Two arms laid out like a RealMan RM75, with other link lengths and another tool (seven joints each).
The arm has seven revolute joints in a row. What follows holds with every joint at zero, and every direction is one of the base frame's. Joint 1 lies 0.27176 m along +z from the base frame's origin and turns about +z. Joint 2 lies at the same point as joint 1 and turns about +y. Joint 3 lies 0.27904 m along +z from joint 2 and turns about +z. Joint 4 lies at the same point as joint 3 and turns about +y. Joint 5 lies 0.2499 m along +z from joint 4 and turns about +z. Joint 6 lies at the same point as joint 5 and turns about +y. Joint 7 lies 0.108 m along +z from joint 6 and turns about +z. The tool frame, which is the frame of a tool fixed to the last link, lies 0.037 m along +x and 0.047 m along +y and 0.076 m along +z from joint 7; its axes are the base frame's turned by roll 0, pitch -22.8 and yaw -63.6 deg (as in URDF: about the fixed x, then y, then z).
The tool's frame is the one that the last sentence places.
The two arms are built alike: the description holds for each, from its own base.
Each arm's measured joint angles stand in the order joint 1, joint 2, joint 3, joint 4, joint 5, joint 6, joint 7.
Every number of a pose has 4 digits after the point.
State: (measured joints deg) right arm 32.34 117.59 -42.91 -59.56 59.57 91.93 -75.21; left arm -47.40 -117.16 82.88 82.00 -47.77 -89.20 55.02
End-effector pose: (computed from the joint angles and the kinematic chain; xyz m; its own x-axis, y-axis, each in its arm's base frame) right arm 0.2498 0.3690 0.0344 0.6829 0.6468 -0.3397 0.4945 -0.7515 -0.4367; left arm -0.0134 0.3714 -0.0373 0.3802 0.8793 -0.2868 0.8617 -0.4494 -0.2357
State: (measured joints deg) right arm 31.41 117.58 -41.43 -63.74 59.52 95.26 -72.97; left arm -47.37 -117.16 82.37 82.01 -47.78 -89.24 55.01
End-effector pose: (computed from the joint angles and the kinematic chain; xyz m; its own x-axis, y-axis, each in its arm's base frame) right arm 0.2461 0.3615 0.0511 0.6831 0.6470 -0.3389 0.4920 -0.7506 -0.4411; left arm -0.0133 0.3728 -0.0354 0.3776 0.8825 -0.2804 0.8651 -0.4442 -0.2330
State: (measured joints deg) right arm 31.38 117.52 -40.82 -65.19 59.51 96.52 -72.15; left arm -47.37 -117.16 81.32 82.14 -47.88 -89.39 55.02
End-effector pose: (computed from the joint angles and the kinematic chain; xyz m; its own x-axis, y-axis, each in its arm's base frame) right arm 0.2432 0.3597 0.0574 0.6808 0.6496 -0.3386 0.4942 -0.7485 -0.4422; left arm -0.0123 0.3754 -0.0311 0.3750 0.8875 -0.2679 0.8709 -0.4363 -0.2261
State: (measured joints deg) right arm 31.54 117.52 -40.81 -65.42 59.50 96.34 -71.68; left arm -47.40 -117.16 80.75 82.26 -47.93 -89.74 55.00
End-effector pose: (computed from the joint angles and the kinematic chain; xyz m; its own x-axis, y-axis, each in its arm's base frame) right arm 0.2415 0.3612 0.0582 0.6827 0.6485 -0.3366 0.4915 -0.7485 -0.4453; left arm -0.0119 0.3760 -0.0287 0.3727 0.8893 -0.2649 0.8736 -0.4325 -0.2230
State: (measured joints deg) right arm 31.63 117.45 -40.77 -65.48 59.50 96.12 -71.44; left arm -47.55 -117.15 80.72 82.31 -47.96 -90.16 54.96
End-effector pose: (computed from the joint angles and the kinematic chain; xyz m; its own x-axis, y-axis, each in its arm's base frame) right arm 0.2410 0.3625 0.0591 0.6848 0.6479 -0.3335 0.4893 -0.7480 -0.4485; left arm -0.0115 0.3749 -0.0284 0.3725 0.8877 -0.2707 0.8726 -0.4344 -0.2235
